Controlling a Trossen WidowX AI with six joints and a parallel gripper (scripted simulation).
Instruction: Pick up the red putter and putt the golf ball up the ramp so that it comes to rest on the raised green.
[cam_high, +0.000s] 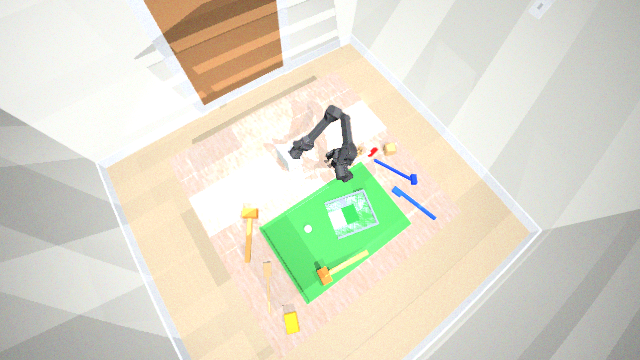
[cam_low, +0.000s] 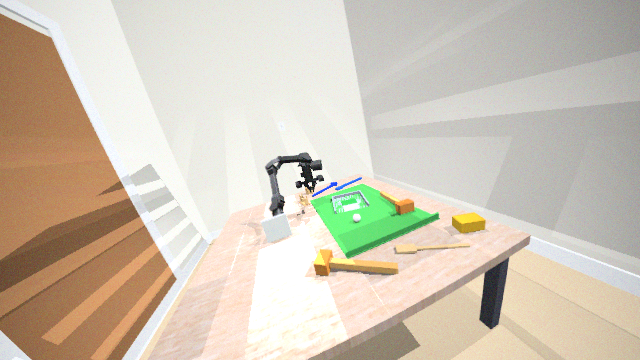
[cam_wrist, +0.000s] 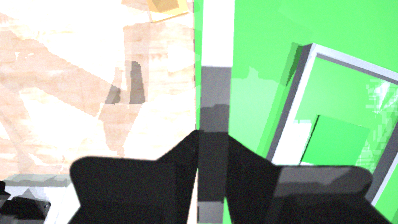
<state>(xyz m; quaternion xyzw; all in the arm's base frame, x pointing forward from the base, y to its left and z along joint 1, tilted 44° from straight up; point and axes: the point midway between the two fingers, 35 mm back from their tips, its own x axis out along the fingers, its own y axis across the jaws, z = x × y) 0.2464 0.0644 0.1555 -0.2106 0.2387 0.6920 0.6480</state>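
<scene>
Right now my gripper tip is 120 mm to the right of the red putter and 20 mm below it. Also, from my gripper tip: green mat 240 mm ahead, 160 mm to the right, 130 mm below; tan cube 10 mm ahead, 390 mm to the left, 100 mm below; white golf ball 170 mm ahead, 310 mm to the right, 110 mm below.
</scene>
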